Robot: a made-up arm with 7 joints.
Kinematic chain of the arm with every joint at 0, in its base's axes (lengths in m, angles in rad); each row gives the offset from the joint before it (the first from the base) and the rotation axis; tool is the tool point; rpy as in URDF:
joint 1: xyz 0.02 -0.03 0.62 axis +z
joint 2: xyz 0 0 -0.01 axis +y
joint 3: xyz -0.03 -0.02 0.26 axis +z
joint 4: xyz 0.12 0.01 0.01 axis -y
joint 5: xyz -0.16 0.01 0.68 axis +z
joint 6: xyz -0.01 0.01 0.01 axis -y
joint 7: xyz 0.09 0.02 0 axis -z
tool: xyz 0 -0.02 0 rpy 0.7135 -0.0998 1.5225
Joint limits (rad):
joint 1: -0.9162..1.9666
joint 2: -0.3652..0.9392
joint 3: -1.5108..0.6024
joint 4: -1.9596..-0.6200
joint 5: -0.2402..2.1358
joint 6: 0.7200..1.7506
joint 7: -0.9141..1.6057
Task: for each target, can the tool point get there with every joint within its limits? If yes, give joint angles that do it. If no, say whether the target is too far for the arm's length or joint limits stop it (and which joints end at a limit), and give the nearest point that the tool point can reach.
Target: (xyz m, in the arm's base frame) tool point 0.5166 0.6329 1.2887
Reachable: yes | joints 1.4037 0.4585 -0.8081 -0.7832 1.5973 1.2379 0.9596
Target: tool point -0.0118 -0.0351 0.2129
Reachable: no: joint limits stop it (at a limit: joint 1, joint 2, joint 4, joint 5, joint 6, joint 7) | nearest point -0.2806 0.4234 -0.0126 | short by 0.577 m
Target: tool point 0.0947 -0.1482 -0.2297
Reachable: no: joint limits stop it (at a limit: joint 1, joint 2, joint 4, joint 5, joint 6, joint 7) | nearest point 0.3388 -0.4653 -0.0197 | short by 0.452 m
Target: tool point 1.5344 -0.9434 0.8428
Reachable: no: too far | nearest point 0.9516 -0.5919 0.7829 | short by 0.683 m
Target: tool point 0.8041 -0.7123 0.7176
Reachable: yes | joints -0.0900 0.8107 -0.8759 -1.2131 0.1872 1.3481 0.1001
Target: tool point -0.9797 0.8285 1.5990
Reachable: no: too far | nearest point -0.6002 0.5704 1.2761 | short by 0.561 m
